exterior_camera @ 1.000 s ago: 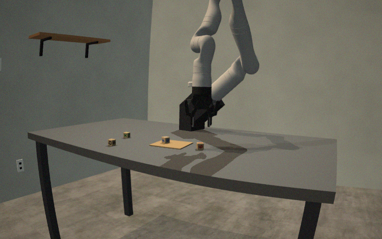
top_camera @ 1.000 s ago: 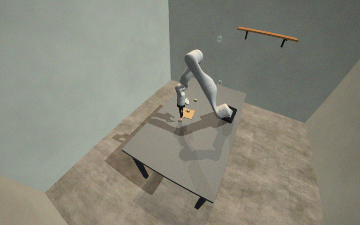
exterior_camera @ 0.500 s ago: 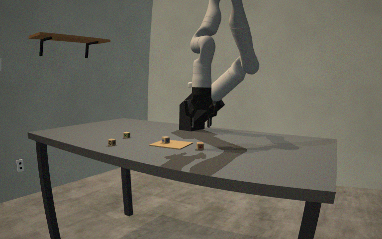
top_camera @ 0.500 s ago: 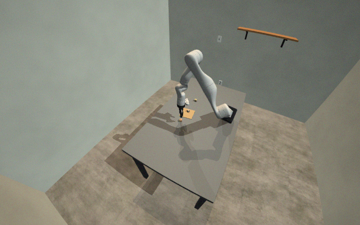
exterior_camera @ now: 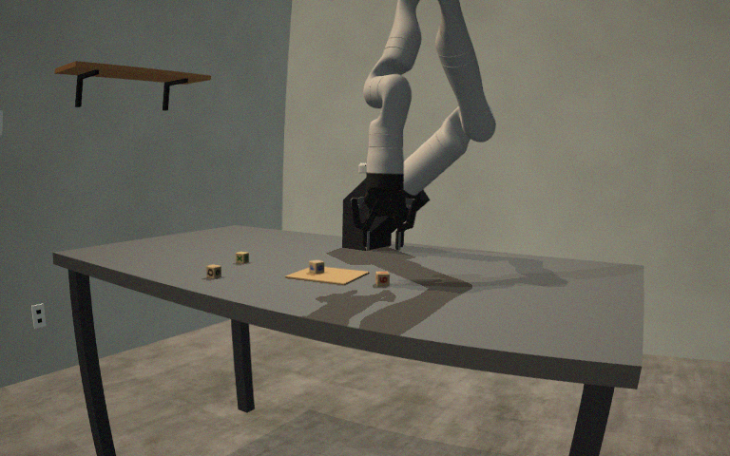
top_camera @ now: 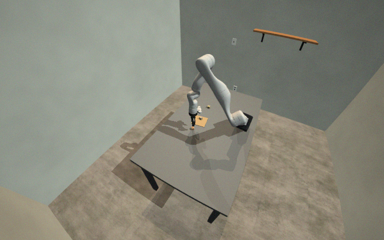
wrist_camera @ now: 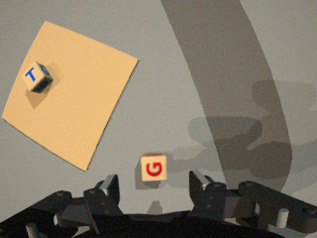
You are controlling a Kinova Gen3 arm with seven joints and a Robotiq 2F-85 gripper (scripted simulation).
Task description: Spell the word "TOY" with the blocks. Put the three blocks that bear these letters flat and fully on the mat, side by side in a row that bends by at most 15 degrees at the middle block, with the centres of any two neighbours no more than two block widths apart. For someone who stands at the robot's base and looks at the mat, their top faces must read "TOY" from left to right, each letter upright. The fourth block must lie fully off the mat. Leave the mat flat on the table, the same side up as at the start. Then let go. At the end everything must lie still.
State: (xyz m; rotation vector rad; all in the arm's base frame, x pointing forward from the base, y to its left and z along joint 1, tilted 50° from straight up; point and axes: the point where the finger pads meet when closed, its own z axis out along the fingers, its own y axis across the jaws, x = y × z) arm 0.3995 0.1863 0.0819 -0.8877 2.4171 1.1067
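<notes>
Right now the block is 8 cm below my hand. Round my hand: tan mat 14 cm to the right, 9 cm below.
</notes>
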